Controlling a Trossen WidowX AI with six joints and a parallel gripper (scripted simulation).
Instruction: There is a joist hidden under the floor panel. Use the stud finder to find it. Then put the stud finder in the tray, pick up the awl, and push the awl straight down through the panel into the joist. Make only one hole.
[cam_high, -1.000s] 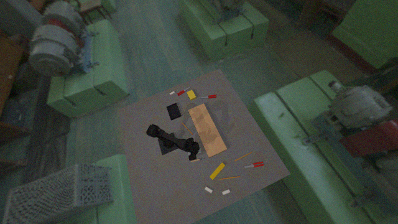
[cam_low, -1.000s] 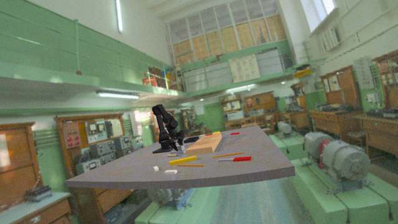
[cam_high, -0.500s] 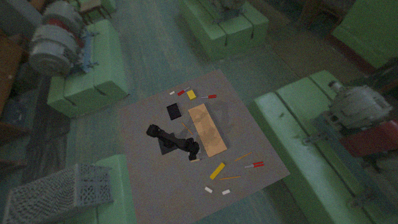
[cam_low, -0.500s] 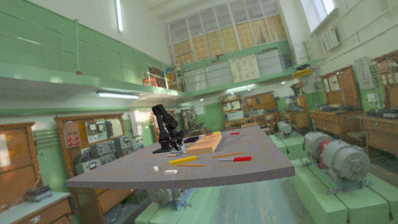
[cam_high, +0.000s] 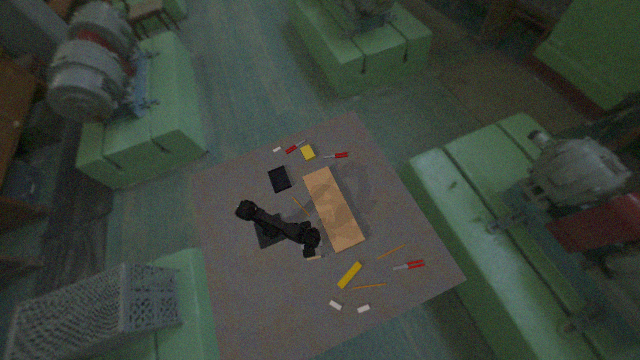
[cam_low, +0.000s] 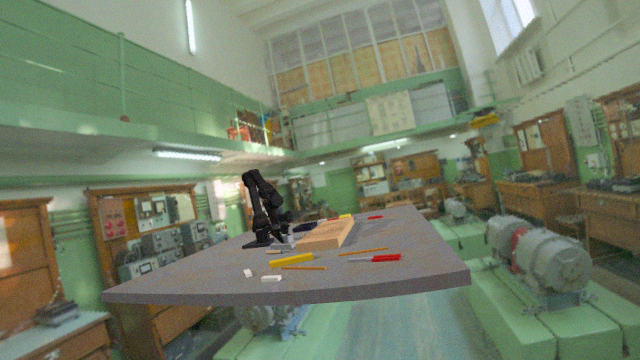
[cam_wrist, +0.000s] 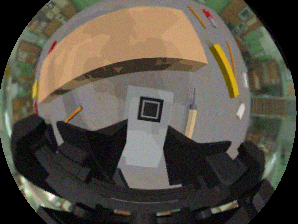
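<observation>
The awl is 90 mm to the right of my gripper tip and 20 mm below it. Also, from my gripper tip: yellow bar: 110 mm ahead, 240 mm to the right, 20 mm below; then square indicator: 20 mm ahead, 10 mm to the right, 30 mm above; then stud finder: 10 mm ahead, 20 mm above.
</observation>
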